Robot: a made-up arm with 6 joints. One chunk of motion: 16 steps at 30 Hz.
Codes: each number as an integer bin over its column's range. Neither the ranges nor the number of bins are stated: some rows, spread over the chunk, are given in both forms.
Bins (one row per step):
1: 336 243 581 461 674 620
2: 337 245 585 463 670 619
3: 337 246 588 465 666 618
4: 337 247 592 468 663 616
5: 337 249 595 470 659 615
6: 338 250 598 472 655 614
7: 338 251 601 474 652 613
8: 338 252 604 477 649 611
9: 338 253 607 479 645 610
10: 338 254 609 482 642 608
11: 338 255 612 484 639 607
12: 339 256 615 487 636 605
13: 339 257 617 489 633 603
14: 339 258 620 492 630 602
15: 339 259 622 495 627 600
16: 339 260 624 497 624 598
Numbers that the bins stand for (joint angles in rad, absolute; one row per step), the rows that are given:
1: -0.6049 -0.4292 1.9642 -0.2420 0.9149 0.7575
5: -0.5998 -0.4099 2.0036 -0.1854 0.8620 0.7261
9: -0.5948 -0.3971 2.0374 -0.1289 0.8127 0.6946
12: -0.5897 -0.3874 2.0599 -0.0786 0.7810 0.6632
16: -0.5897 -0.3746 2.0852 -0.0157 0.7387 0.6192
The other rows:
2: -0.5998 -0.4228 1.9755 -0.2294 0.9008 0.7512
3: -0.5998 -0.4195 1.9839 -0.2169 0.8867 0.7449
4: -0.5998 -0.4163 1.9952 -0.1980 0.8761 0.7324
6: -0.5948 -0.4067 2.0121 -0.1729 0.8479 0.7198
7: -0.5948 -0.4035 2.0205 -0.1603 0.8373 0.7135
8: -0.5948 -0.4003 2.0289 -0.1414 0.8268 0.7009
10: -0.5948 -0.3938 2.0430 -0.1100 0.8021 0.6821
11: -0.5948 -0.3906 2.0514 -0.0974 0.7915 0.6758
13: -0.5897 -0.3842 2.0655 -0.0660 0.7704 0.6506
14: -0.5897 -0.3810 2.0739 -0.0471 0.7598 0.6443
15: -0.5897 -0.3778 2.0796 -0.0283 0.7492 0.6318

